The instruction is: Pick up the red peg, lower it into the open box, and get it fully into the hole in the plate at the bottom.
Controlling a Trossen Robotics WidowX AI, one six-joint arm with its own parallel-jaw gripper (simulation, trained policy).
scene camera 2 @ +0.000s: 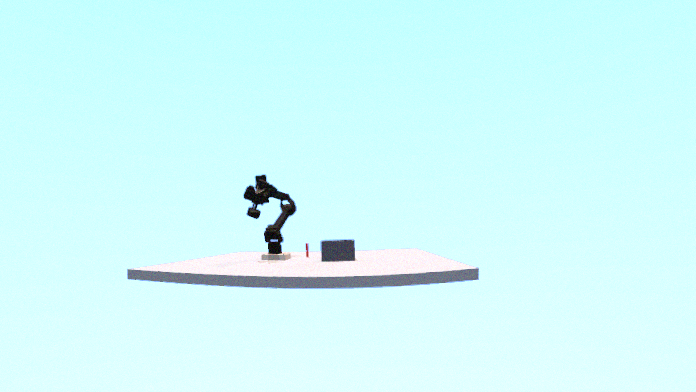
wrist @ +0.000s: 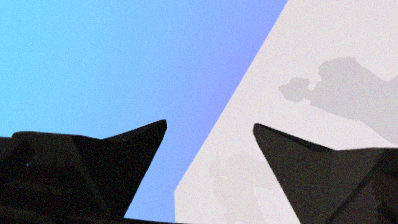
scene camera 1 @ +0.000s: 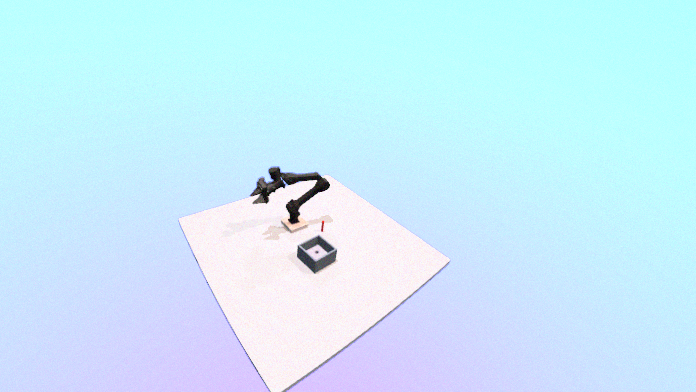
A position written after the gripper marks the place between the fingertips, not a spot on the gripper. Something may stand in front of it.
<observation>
In view: the gripper [wrist: 209,125] and a grey box [scene camera 1: 315,265].
The wrist view does not show the grey box: it is out of frame.
</observation>
